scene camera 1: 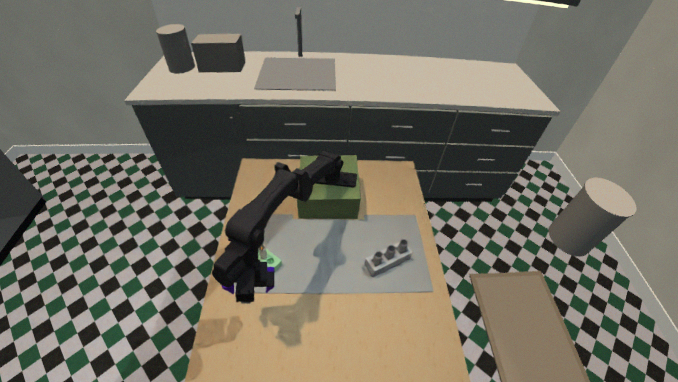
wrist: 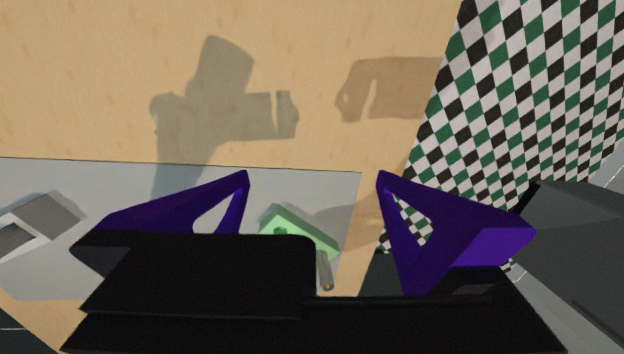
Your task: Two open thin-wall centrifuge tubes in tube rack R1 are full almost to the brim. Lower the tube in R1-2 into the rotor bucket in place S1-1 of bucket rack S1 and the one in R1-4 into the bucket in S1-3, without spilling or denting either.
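Places are measured from the arm's base along level axes (x ahead, y left, z up), in centimetres.
Pixels of known places: gripper, fingertip midpoint: (wrist: 312, 177); arm's base, origin of the base link: (scene camera 1: 332, 178).
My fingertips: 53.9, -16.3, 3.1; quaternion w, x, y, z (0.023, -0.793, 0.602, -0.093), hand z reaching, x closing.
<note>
For each thing: its top centre in the pictures, then the offset to it from my fingertips, as dx, dy, dz. Level surfaces: height alone.
- light green tube rack, middle of its top: (wrist: 301, 244) (scene camera 1: 260, 253) -20.0, -4.9, -12.6
- pale grey bucket rack, middle of its top: (scene camera 1: 389, 255) -26.3, +42.1, -10.9
- grey mat, its level: dz -15.5
- wooden table, its level: dz -15.8
The light green tube rack (scene camera 1: 272, 260) (wrist: 295, 226) lies at the left of the grey mat, partly hidden by the arm. One slim tube with an orange spot at its top (scene camera 1: 263, 253) (wrist: 325, 270) stands in it; a second tube cannot be made out. The pale grey bucket rack (scene camera 1: 389, 265) stands at the mat's right, with dark grey buckets (scene camera 1: 377, 258) (scene camera 1: 390, 252) (scene camera 1: 403, 245) upright in a row; part of the rack shows at the left edge of the wrist view. My gripper (scene camera 1: 249, 284) (wrist: 312, 177) is open and empty, above the table's left side, nearer the front than the tube rack.
The grey mat (scene camera 1: 390, 227) lies on the wooden table (scene camera 1: 380, 340). A green block (scene camera 1: 328, 208) stands at the back under the arm's base. The arm crosses from there to the front left. Its shadow falls across mat and table. The table's left edge is close to the gripper.
</note>
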